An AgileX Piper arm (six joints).
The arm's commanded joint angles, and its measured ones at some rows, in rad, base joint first. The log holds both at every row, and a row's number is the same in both.
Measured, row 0: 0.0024, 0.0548, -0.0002, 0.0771, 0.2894, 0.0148
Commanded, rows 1 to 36: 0.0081, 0.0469, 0.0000, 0.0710, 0.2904, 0.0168; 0.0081, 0.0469, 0.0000, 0.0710, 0.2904, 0.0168; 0.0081, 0.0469, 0.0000, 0.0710, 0.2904, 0.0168; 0.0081, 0.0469, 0.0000, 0.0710, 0.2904, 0.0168; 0.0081, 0.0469, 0.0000, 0.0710, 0.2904, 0.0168; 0.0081, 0.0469, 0.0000, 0.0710, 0.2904, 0.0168; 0.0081, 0.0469, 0.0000, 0.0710, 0.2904, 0.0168; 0.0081, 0.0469, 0.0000, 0.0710, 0.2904, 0.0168; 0.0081, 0.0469, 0.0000, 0.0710, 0.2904, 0.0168; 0.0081, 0.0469, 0.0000, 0.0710, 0.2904, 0.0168; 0.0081, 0.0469, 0.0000, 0.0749, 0.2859, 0.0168; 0.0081, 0.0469, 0.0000, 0.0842, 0.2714, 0.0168; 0.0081, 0.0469, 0.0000, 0.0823, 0.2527, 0.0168; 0.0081, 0.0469, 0.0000, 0.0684, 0.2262, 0.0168; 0.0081, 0.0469, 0.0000, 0.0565, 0.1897, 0.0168; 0.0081, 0.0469, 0.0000, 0.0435, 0.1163, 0.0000; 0.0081, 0.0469, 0.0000, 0.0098, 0.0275, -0.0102; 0.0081, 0.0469, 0.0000, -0.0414, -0.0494, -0.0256; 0.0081, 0.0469, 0.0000, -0.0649, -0.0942, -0.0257; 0.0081, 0.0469, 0.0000, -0.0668, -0.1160, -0.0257; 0.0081, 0.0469, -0.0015, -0.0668, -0.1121, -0.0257; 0.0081, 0.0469, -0.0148, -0.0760, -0.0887, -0.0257; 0.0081, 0.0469, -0.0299, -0.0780, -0.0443, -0.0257; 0.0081, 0.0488, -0.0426, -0.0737, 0.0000, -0.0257; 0.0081, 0.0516, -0.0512, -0.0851, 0.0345, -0.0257; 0.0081, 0.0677, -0.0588, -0.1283, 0.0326, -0.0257; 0.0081, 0.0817, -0.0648, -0.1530, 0.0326, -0.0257; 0.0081, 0.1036, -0.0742, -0.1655, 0.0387, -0.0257; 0.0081, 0.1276, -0.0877, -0.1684, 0.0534, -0.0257; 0.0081, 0.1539, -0.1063, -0.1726, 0.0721, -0.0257; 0.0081, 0.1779, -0.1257, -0.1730, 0.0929, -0.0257; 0.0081, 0.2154, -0.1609, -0.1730, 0.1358, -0.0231; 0.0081, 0.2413, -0.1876, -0.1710, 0.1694, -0.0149; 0.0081, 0.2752, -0.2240, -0.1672, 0.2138, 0.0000; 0.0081, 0.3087, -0.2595, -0.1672, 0.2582, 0.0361; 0.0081, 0.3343, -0.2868, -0.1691, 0.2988, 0.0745
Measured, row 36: 0.0024, 0.2300, -0.1799, -0.1581, 0.1598, -0.0095
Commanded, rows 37 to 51: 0.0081, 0.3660, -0.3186, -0.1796, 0.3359, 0.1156; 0.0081, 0.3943, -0.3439, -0.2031, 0.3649, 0.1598; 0.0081, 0.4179, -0.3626, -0.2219, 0.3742, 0.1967; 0.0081, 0.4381, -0.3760, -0.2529, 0.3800, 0.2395; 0.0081, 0.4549, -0.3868, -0.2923, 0.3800, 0.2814; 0.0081, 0.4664, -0.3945, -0.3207, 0.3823, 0.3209; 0.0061, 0.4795, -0.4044, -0.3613, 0.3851, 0.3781; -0.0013, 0.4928, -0.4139, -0.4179, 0.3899, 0.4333; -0.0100, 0.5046, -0.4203, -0.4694, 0.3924, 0.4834; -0.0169, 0.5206, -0.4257, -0.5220, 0.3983, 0.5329; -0.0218, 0.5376, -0.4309, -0.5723, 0.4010, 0.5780; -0.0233, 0.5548, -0.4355, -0.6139, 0.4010, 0.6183; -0.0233, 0.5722, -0.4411, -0.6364, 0.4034, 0.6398; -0.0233, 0.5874, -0.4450, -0.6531, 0.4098, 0.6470; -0.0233, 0.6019, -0.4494, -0.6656, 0.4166, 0.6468
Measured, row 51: -0.0158, 0.5466, -0.4268, -0.5615, 0.4015, 0.5670
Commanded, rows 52 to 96: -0.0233, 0.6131, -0.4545, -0.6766, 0.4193, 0.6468; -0.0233, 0.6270, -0.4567, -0.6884, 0.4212, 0.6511; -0.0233, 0.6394, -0.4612, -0.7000, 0.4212, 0.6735; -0.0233, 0.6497, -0.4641, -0.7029, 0.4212, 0.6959; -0.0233, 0.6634, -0.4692, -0.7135, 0.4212, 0.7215; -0.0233, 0.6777, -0.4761, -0.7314, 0.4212, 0.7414; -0.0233, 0.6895, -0.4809, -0.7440, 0.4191, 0.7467; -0.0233, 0.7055, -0.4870, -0.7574, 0.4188, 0.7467; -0.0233, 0.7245, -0.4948, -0.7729, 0.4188, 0.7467; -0.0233, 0.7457, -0.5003, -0.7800, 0.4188, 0.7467; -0.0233, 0.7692, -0.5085, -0.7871, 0.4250, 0.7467; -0.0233, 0.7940, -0.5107, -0.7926, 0.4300, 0.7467; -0.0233, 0.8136, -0.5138, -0.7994, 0.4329, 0.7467; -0.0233, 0.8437, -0.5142, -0.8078, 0.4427, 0.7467; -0.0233, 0.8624, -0.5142, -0.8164, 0.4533, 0.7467; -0.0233, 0.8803, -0.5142, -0.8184, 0.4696, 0.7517; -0.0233, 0.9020, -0.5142, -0.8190, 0.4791, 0.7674; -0.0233, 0.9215, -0.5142, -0.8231, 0.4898, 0.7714; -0.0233, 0.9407, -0.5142, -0.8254, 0.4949, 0.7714; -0.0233, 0.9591, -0.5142, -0.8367, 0.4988, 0.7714; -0.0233, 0.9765, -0.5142, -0.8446, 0.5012, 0.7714; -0.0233, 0.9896, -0.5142, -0.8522, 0.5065, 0.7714; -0.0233, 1.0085, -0.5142, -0.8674, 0.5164, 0.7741; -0.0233, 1.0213, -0.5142, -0.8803, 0.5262, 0.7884; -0.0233, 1.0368, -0.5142, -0.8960, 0.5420, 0.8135; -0.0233, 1.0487, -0.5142, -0.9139, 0.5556, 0.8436; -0.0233, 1.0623, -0.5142, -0.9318, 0.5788, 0.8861; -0.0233, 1.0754, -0.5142, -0.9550, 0.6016, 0.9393; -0.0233, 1.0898, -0.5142, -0.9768, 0.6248, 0.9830; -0.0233, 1.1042, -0.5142, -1.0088, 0.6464, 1.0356; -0.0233, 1.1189, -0.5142, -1.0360, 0.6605, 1.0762; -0.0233, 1.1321, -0.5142, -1.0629, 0.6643, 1.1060; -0.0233, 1.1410, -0.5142, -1.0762, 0.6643, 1.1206; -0.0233, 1.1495, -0.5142, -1.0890, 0.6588, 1.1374; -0.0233, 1.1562, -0.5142, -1.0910, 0.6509, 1.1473; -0.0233, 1.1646, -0.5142, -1.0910, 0.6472, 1.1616; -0.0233, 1.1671, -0.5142, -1.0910, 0.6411, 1.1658; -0.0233, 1.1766, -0.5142, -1.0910, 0.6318, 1.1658; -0.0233, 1.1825, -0.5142, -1.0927, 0.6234, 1.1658; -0.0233, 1.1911, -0.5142, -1.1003, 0.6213, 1.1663; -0.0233, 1.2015, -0.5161, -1.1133, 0.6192, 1.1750; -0.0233, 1.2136, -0.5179, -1.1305, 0.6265, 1.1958; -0.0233, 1.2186, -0.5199, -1.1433, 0.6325, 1.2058; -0.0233, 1.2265, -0.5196, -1.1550, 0.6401, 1.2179; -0.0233, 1.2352, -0.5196, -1.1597, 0.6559, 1.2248
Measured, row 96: -0.0159, 1.2072, -0.5108, -1.1068, 0.6298, 1.1837
